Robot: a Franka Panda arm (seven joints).
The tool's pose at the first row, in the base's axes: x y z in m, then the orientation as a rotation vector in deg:
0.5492, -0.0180, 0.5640, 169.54, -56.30, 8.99
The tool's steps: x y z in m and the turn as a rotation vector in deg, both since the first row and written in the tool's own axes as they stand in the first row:
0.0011, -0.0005, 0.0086, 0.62, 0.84, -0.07
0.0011, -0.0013, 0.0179, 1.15, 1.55, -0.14
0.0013, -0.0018, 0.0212, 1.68, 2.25, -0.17
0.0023, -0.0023, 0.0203, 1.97, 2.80, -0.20
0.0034, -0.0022, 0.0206, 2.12, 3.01, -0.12
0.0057, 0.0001, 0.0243, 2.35, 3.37, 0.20
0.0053, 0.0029, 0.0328, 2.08, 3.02, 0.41
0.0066, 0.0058, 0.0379, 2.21, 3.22, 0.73
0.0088, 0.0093, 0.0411, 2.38, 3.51, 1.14
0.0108, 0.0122, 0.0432, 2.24, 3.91, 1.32
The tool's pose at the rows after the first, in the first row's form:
0.5511, -0.0187, 0.5556, 169.81, -56.23, 10.55
0.5524, -0.0185, 0.5463, 170.04, -56.15, 11.88
0.5532, -0.0184, 0.5431, 170.24, -56.14, 13.20
0.5542, -0.0185, 0.5441, 170.29, -56.08, 14.17
0.5551, -0.0193, 0.5439, 170.30, -56.21, 14.56
0.5558, -0.0227, 0.5404, -170.12, 56.66, -15.22
0.5546, -0.0251, 0.5319, 170.02, -57.00, 14.56
0.5544, -0.0285, 0.5269, 169.91, -57.48, 14.94
0.5543, -0.0328, 0.5239, -169.60, 58.04, -15.45
0.5544, -0.0364, 0.5220, 169.37, -58.28, 15.97

